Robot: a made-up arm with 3 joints.
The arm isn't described. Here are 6 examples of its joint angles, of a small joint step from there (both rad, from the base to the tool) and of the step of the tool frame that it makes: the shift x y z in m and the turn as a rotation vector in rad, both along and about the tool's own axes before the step.
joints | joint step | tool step
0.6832 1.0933 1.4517 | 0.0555 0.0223 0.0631 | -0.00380 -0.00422 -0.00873 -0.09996 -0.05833 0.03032
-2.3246 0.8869 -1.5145 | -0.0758 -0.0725 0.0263 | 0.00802 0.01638 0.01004 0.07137 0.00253 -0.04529
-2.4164 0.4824 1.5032 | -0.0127 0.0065 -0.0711 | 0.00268 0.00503 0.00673 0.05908 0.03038 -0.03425
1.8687 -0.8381 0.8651 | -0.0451 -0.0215 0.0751 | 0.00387 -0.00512 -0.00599 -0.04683 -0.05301 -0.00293
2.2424 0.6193 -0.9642 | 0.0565 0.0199 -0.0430 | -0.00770 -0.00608 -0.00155 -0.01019 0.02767 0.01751
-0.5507 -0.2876 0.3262 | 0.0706 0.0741 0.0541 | -0.01122 -0.00863 -0.01567 -0.13726 0.02059 0.07057
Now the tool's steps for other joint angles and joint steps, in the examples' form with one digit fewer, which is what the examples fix.
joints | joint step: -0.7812 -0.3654 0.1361 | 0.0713 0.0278 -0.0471
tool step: -0.0084 -0.0003 -0.0009 -0.0104 0.0595 0.0170
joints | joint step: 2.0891 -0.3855 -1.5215 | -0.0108 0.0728 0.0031
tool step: 0.0031 -0.0067 -0.0102 -0.0379 -0.0570 0.0305
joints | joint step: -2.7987 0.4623 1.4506 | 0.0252 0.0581 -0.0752
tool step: -0.0014 0.0056 0.0035 0.0074 0.0161 -0.0011
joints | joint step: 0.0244 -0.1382 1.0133 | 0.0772 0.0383 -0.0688
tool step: -0.0100 0.0036 0.0028 0.0204 0.0217 0.0515
